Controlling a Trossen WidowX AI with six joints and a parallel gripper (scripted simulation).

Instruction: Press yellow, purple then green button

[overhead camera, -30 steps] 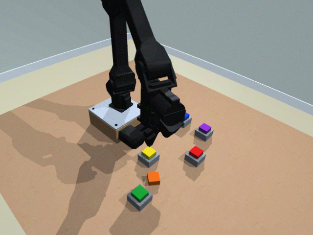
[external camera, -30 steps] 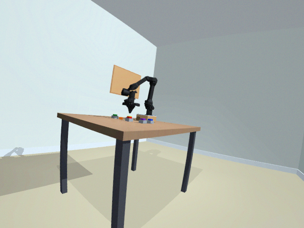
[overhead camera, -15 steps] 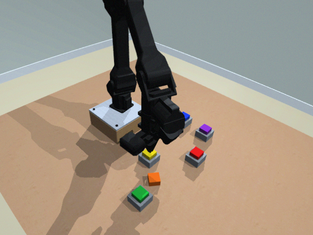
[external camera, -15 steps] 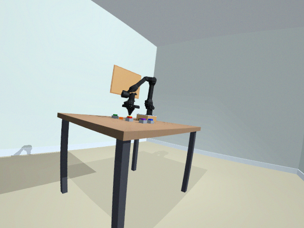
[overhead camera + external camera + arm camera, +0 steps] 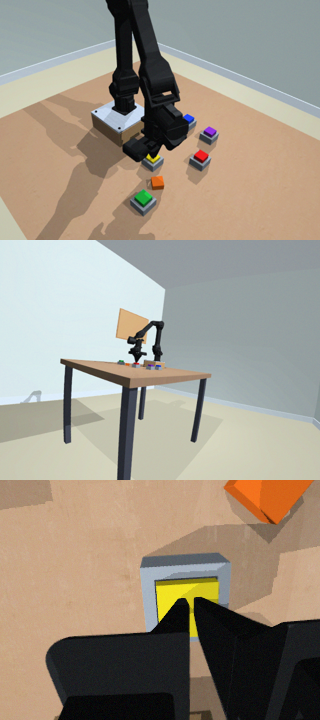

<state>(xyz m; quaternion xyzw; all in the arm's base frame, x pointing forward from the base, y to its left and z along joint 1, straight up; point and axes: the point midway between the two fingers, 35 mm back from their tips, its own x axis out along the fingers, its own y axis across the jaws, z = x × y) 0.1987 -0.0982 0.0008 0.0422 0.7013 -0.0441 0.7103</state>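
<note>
My gripper tip is 1 cm above the yellow button. From my gripper tip the other things lie so: orange block (5 cm ahead, 5 cm to the right, 2 cm below); then red button (11 cm ahead, 9 cm to the left); then green button (6 cm ahead, 13 cm to the right).
</note>
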